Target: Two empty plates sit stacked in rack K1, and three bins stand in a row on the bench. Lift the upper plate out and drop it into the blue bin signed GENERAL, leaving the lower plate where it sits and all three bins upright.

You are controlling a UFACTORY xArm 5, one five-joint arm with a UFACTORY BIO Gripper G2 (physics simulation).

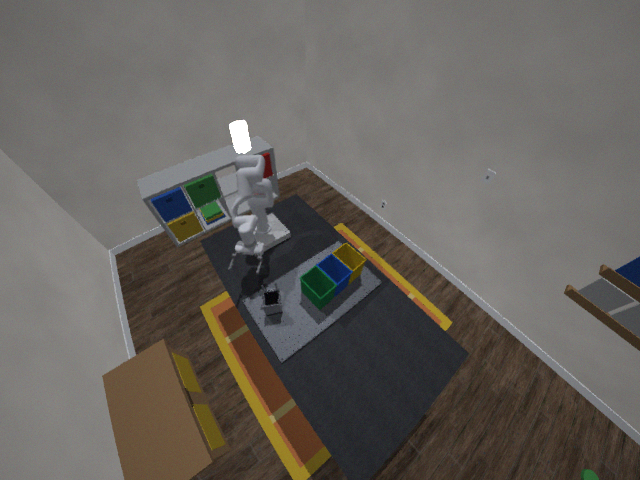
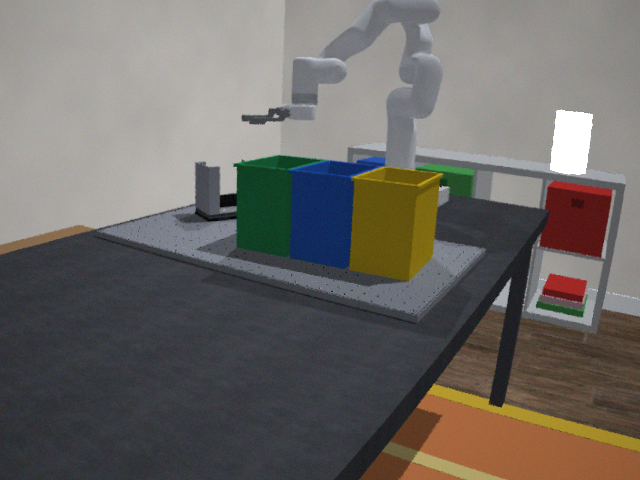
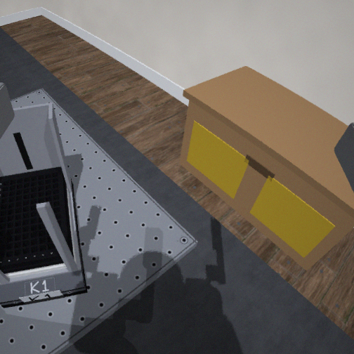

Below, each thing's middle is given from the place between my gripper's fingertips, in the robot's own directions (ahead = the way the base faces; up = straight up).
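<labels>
Position of my gripper relative to the green bin [image 2: 264, 186]: 0.35 m to the right of it, 0.22 m short of it, 0.15 m above it. Relative to my hand, the yellow bin [image 2: 394, 215] is 0.61 m to the left, 0.16 m ahead and 0.15 m below; the blue bin [image 2: 322, 193] is 0.48 m to the left, 0.19 m ahead and 0.15 m below.
</labels>
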